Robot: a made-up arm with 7 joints.
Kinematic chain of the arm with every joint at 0, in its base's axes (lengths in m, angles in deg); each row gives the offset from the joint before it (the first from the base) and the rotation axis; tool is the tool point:
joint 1: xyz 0 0 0.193 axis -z
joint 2: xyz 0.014 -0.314 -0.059 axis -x
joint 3: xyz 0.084 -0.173 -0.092 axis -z
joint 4: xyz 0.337 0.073 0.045 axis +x
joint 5: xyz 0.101 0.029 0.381 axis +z
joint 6: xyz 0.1 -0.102 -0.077 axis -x
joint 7: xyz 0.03 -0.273 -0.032 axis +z
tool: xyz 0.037 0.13 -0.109
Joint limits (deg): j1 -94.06..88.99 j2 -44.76..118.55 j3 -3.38..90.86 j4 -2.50..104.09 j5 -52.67..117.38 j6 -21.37..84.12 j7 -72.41..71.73
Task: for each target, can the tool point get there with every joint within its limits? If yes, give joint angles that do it. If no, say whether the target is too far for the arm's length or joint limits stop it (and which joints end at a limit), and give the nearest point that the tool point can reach.
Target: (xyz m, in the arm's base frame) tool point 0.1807 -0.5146 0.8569
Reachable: yes | joints 41.26 75.71 22.86 26.17 13.45 71.72 55.35
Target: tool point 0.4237 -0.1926 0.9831
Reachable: yes | joints 17.16 86.91 60.34 29.38 95.16 49.57 57.99
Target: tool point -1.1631 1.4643 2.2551
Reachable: no: too far | nearest point -0.6859 0.3624 1.0757 | short by 1.683 m
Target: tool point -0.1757 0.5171 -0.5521
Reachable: no: joint limits stop it (at a limit: joint 1, joint 2, joint 3, joint 5, joint 6, joint 7) | nearest point -0.0681 0.6247 -0.3680 | short by 0.239 m
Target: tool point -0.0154 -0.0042 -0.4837
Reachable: no: joint limits stop it (at a limit: joint 2, joint 3, joint 4, joint 5, joint 7) | nearest point -0.2460 -0.0671 -0.5624 | short by 0.252 m
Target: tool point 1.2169 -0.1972 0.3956
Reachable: yes | joints -48.70 -6.38 38.40 24.00 58.29 76.02 -2.67
